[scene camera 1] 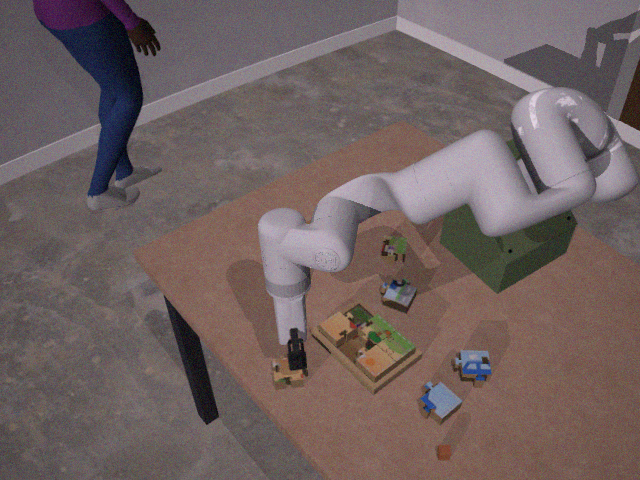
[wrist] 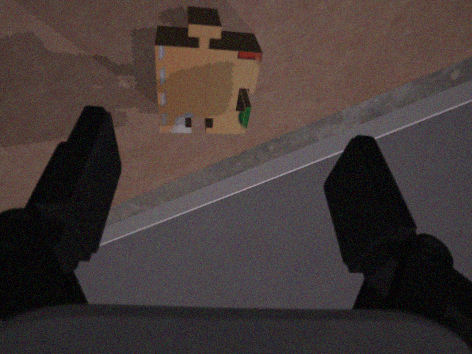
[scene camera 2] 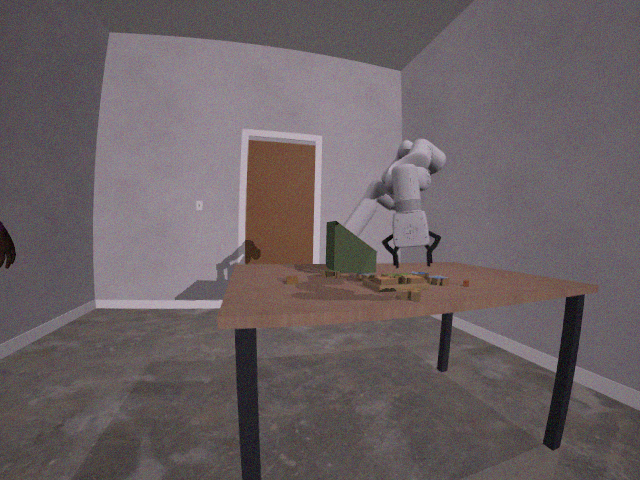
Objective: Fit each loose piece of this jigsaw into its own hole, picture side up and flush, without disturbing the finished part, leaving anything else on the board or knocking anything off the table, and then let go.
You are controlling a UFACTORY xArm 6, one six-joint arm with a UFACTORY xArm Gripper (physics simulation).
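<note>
The tan piece (scene camera 1: 283, 379) (scene camera 2: 410, 295) (wrist: 200, 90) lies picture side up near the table's edge, beside the board. My gripper (scene camera 1: 296, 361) (scene camera 2: 413, 265) (wrist: 232, 149) is open and empty above it; in the wrist view the piece shows beyond and between the fingertips. The board (scene camera 1: 374, 386) holds the finished part, with recessed holes at its back corner and toward its left-front side. A blue car piece (scene camera 1: 474, 363) and a light blue piece (scene camera 1: 442, 400) lie right of the board. A grey road piece (scene camera 1: 399, 293) and a green-topped piece (scene camera 1: 396, 246) lie behind it.
A small orange cube (scene camera 1: 444, 452) (scene camera 2: 465, 283) lies at the right front. A wooden block (scene camera 2: 292, 280) lies at the left in scene camera 2. The green robot stand (scene camera 1: 527, 263) (scene camera 2: 354, 253) is on the table (scene camera 1: 558, 413). A person (scene camera 1: 121, 87) stands beyond the table.
</note>
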